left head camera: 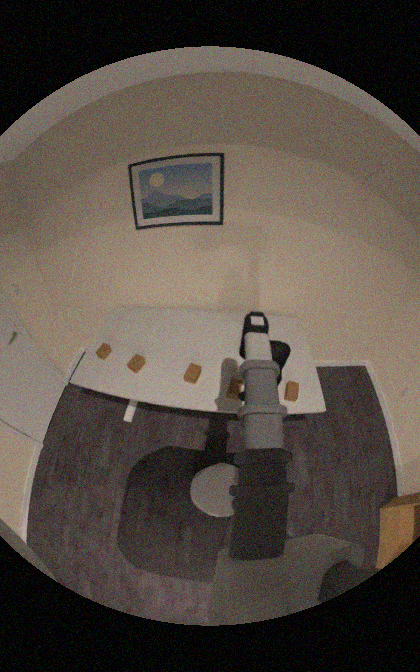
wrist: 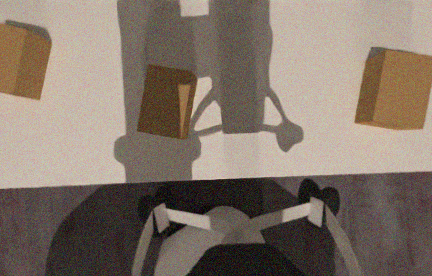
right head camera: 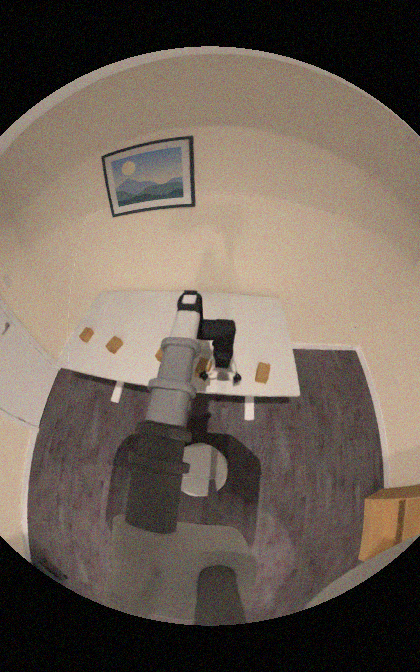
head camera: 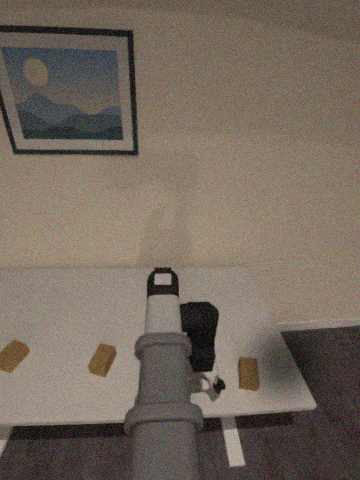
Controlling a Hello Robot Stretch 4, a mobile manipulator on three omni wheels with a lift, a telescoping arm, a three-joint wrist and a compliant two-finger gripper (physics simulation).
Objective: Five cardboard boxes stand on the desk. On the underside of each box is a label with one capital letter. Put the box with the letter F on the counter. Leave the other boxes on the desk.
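Places are measured from the robot's base along level axes (x ahead, y right, z down), in metres.
Where they show: gripper, fingertip midpoint: [wrist: 235, 198] [head camera: 194, 391].
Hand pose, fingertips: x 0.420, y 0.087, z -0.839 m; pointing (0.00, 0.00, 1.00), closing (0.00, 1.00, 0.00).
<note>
Each offset is from my fingertips to the top centre of the thing. Level surfaces: height alone.
Five brown cardboard boxes stand in a row on the white desk {dz +0.147 m} [head camera: 60, 310] [left head camera: 175, 330] [right head camera: 260, 320] [wrist: 350, 155]. From left: the first box [left head camera: 104, 351] [right head camera: 87, 334], second box {dx +0.203, dy -0.644, dz +0.097 m} [head camera: 14, 356] [left head camera: 136, 363] [right head camera: 114, 344], third box {dx +0.180, dy -0.307, dz +0.097 m} [head camera: 102, 360] [left head camera: 192, 373] [right head camera: 159, 355] [wrist: 22, 62], fourth box {dx +0.109, dy -0.086, dz +0.097 m} [left head camera: 235, 388] [right head camera: 203, 366] [wrist: 165, 102] and fifth box {dx +0.105, dy +0.216, dz +0.097 m} [head camera: 248, 373] [left head camera: 292, 391] [right head camera: 262, 372] [wrist: 395, 90]. The arm hides the fourth in the head view. No letters show. My gripper [right head camera: 220, 376] [wrist: 235, 198] is open and empty, pointing down above the desk's front part, between the fourth and fifth boxes sideways.
A wooden cabinet-like block [left head camera: 397, 530] [right head camera: 382, 525] stands at the lower right; I cannot tell if it is the counter. A framed picture [head camera: 70, 95] [left head camera: 177, 192] [right head camera: 150, 175] hangs on the wall behind the desk. A pale door [left head camera: 20, 375] is at the left.
</note>
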